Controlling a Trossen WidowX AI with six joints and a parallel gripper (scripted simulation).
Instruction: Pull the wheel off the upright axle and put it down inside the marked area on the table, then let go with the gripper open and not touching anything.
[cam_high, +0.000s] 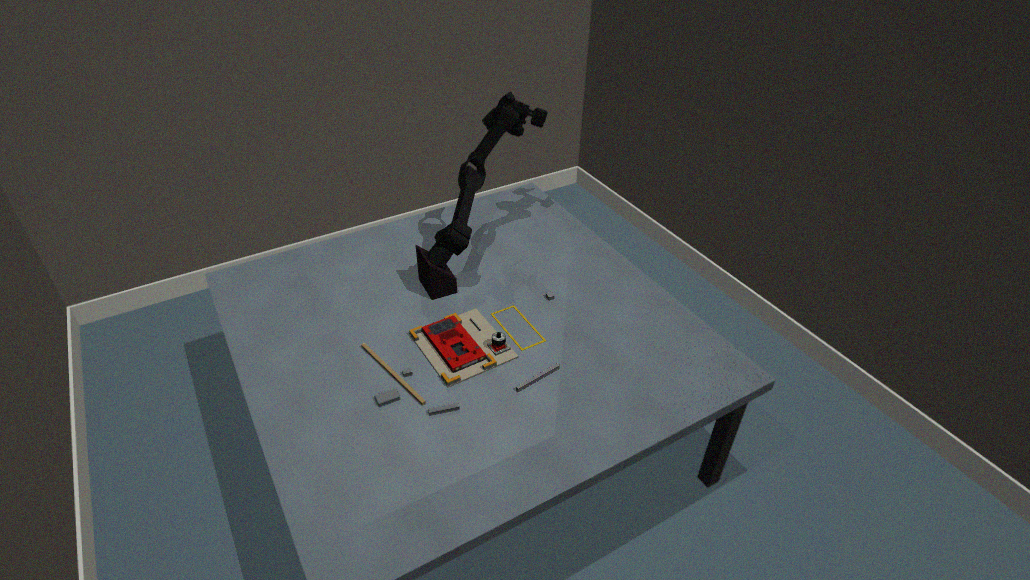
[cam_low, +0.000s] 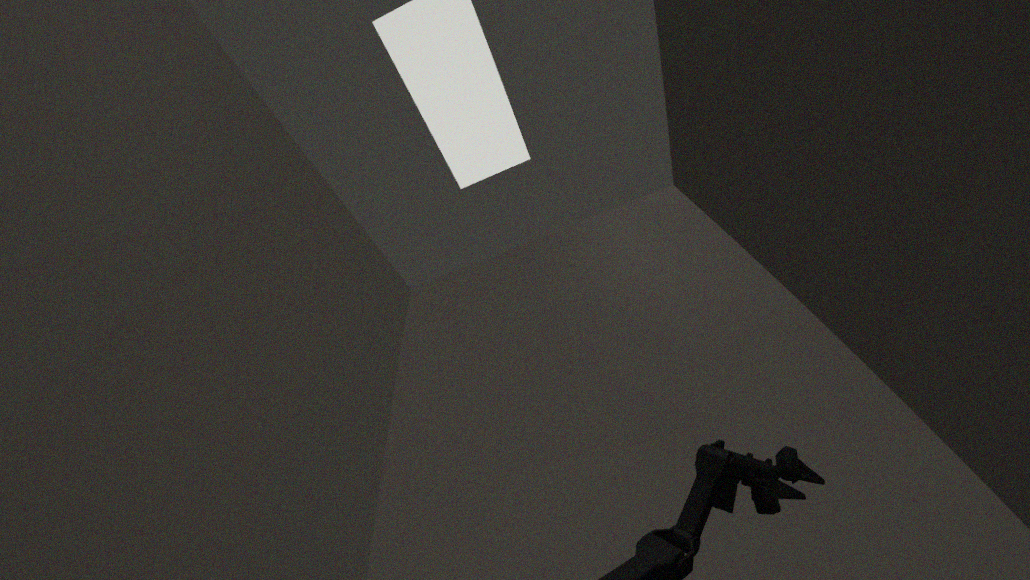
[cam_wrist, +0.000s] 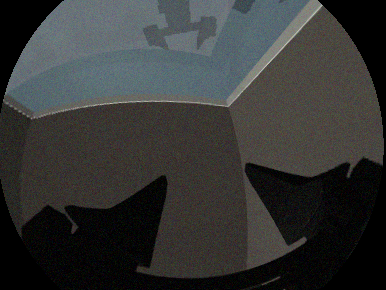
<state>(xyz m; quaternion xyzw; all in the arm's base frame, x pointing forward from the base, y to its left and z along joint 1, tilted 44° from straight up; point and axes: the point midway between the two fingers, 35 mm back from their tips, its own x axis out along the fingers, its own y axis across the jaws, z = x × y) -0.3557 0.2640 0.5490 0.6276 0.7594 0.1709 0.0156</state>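
My gripper tip is 700 mm short of the wheel, 570 mm to the left of it and 290 mm above it. The rest, counted from my gripper tip: grey bar: 860 mm ahead, 530 mm to the right, 320 mm below; wooden stick: 870 mm to the right, 640 mm ahead, 330 mm below.
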